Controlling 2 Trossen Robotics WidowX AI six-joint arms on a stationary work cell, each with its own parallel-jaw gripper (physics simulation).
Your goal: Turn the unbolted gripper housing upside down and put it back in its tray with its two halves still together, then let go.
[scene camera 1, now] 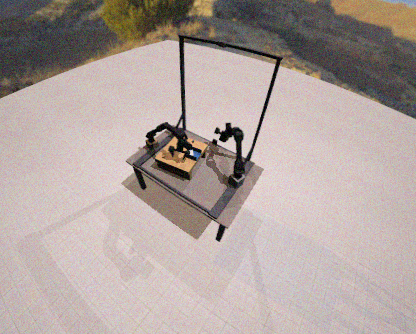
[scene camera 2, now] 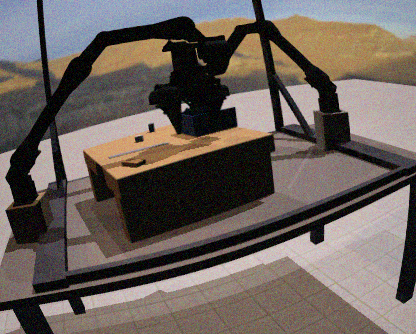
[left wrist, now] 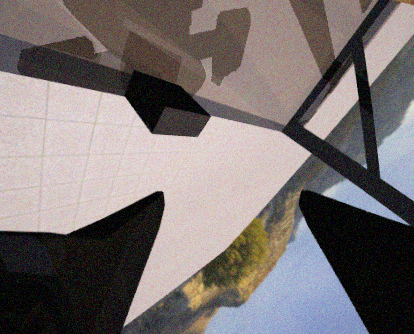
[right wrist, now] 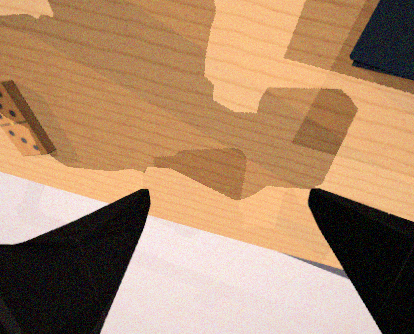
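Seen in the pictures: left gripper, fingertip midpoint: (scene camera 1: 216, 135) (left wrist: 231, 197); right gripper, fingertip midpoint: (scene camera 1: 177, 158) (scene camera 2: 196, 132) (right wrist: 228, 196); left arm's base at its link origin: (scene camera 1: 237, 176) (scene camera 2: 330, 111); right arm's base at its link origin: (scene camera 1: 151, 140) (scene camera 2: 25, 200).
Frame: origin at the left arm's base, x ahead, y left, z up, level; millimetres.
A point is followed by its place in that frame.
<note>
The dark blue tray (scene camera 1: 195, 154) (scene camera 2: 204, 123) @[x 419, y 237, z 55 mm] stands on the wooden riser, below and beside my right gripper. Its corner (right wrist: 392, 47) @[x 446, y 243, z 57 mm] also shows at the top right of the right wrist view. A small pale patch shows at the tray in scene camera 1; I cannot make out the housing or which way up it is. My right gripper (right wrist: 228, 196) @[x 440, y 329, z 56 mm] is open and empty, above the wood. My left gripper (scene camera 1: 222, 129) @[x 526, y -222, z 8 mm] (left wrist: 231, 197) @[x 526, y -222, z 8 mm] is open and empty, raised beyond the riser's right side in scene camera 1.
On the riser (scene camera 1: 175, 164) @[x 418, y 371, z 27 mm] (scene camera 2: 200, 175) @[x 447, y 391, z -21 mm] lie a flat brown piece (scene camera 2: 134, 162) @[x 570, y 419, z 36 mm] with dots (right wrist: 20, 127) @[x 570, y 401, z 36 mm], a thin bar (scene camera 2: 140, 150) @[x 575, y 280, z 27 mm] and two small dark blocks (scene camera 2: 139, 139) @[x 588, y 178, z 33 mm] (scene camera 2: 151, 127) @[x 563, y 73, z 41 mm]. A black block (scene camera 1: 214, 142) @[x 526, y -198, z -87 mm] (left wrist: 167, 102) @[x 512, y -204, z -67 mm] is at the table's far edge.
</note>
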